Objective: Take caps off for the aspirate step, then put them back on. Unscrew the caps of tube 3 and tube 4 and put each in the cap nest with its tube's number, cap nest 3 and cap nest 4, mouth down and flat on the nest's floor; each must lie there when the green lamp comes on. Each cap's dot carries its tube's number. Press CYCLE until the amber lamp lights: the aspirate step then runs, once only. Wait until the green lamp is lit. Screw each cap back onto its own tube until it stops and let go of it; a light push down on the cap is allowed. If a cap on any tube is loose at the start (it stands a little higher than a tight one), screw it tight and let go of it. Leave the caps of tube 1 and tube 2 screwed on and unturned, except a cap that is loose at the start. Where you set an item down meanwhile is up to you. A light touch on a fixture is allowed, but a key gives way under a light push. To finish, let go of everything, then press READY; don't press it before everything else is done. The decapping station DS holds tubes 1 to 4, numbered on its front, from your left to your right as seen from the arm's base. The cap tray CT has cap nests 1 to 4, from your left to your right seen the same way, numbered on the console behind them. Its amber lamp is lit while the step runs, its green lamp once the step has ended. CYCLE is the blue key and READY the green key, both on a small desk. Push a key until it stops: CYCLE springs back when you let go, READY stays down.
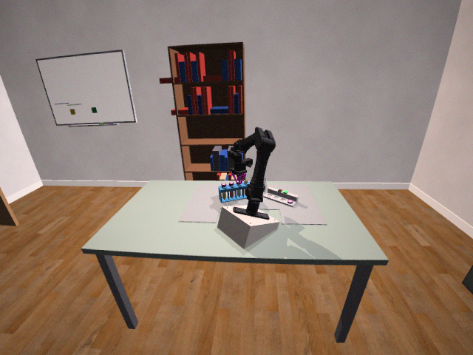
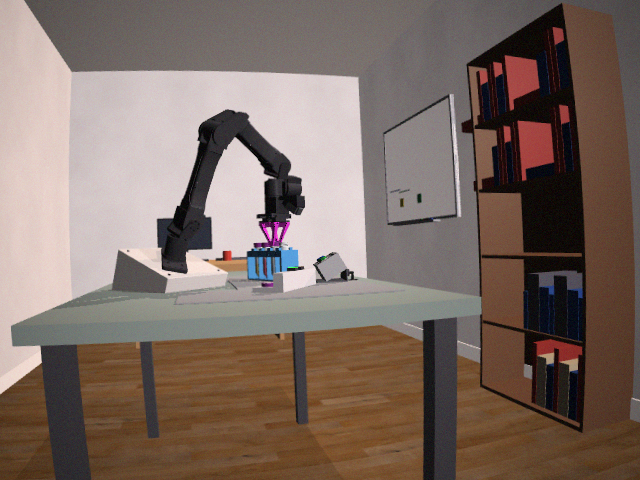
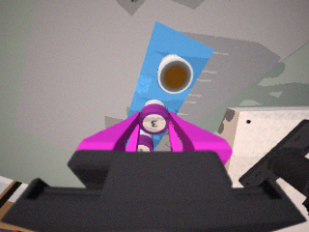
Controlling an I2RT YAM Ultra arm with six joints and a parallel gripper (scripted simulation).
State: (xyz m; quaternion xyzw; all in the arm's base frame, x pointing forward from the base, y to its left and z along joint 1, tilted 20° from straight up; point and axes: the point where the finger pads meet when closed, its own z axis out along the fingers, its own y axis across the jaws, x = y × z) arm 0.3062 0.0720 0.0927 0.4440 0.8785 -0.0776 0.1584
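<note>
The purple cap lies 32 cm to the right of my hand, 12 cm behind it and 10 cm below it. Also, from my hand: grey key desk: 14 cm to the right, 11 cm ahead, 6 cm below; blue cycle key: 12 cm to the right, 10 cm ahead, 5 cm below; green ready key: 16 cm to the right, 9 cm ahead, 5 cm below.
</note>
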